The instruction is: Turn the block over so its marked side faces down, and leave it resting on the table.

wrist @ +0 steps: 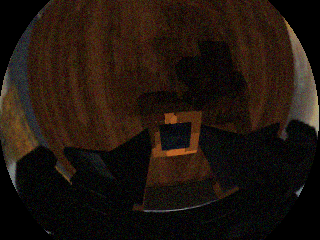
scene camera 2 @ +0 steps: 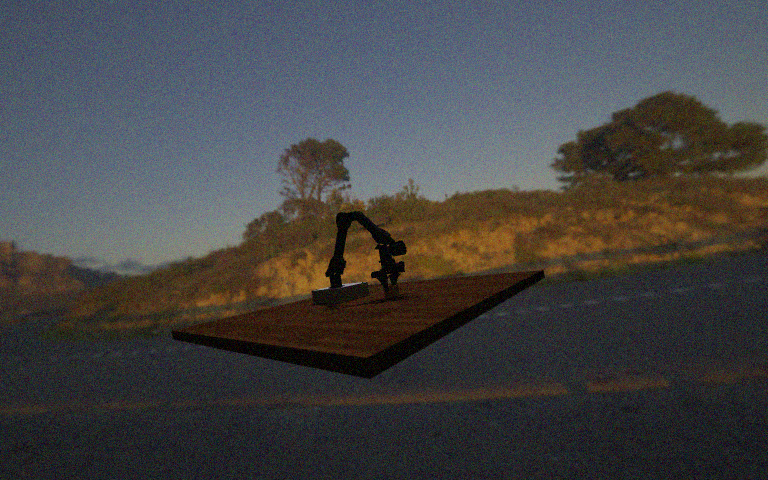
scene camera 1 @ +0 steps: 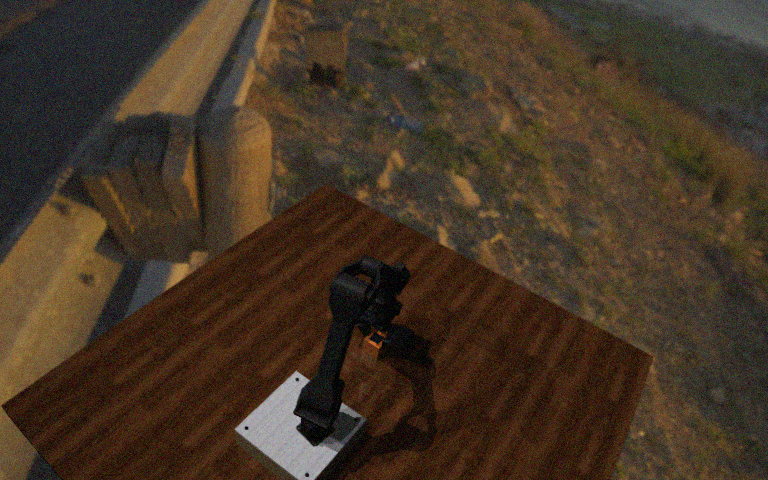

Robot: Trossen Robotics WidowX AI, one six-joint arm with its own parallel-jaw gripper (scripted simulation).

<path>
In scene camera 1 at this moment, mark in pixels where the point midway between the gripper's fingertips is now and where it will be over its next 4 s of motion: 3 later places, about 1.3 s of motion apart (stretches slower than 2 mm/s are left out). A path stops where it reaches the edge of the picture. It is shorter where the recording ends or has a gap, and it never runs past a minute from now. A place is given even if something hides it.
The gripper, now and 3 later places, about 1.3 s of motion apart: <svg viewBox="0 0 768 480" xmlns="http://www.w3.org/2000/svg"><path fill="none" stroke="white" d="M375 343L379 335L382 334L381 333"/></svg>
</path>
